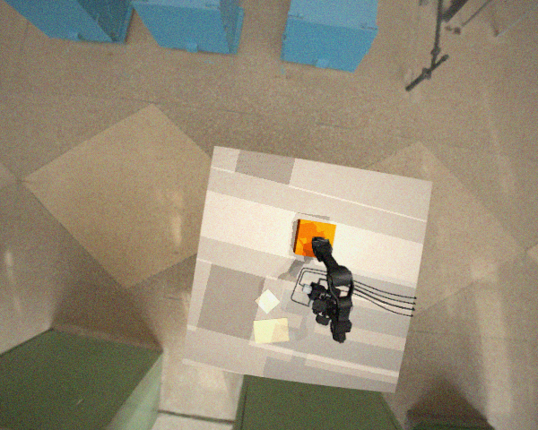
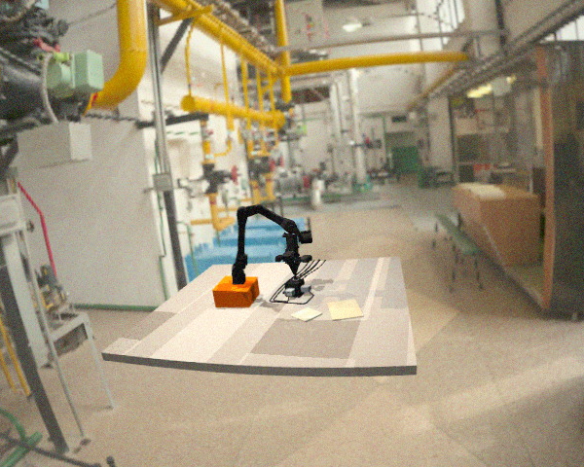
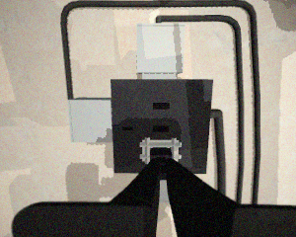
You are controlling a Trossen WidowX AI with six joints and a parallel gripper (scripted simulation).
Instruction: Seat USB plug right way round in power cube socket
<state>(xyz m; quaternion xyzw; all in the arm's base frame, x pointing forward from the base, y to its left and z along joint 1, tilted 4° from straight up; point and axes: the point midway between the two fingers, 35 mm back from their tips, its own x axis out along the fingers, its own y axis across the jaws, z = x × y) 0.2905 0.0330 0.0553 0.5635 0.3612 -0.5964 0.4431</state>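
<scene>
The USB plug lies 2 cm below my gripper tip. Also, from my gripper tip: cream card 24 cm ahead, 27 cm to the right, 10 cm below.
</scene>
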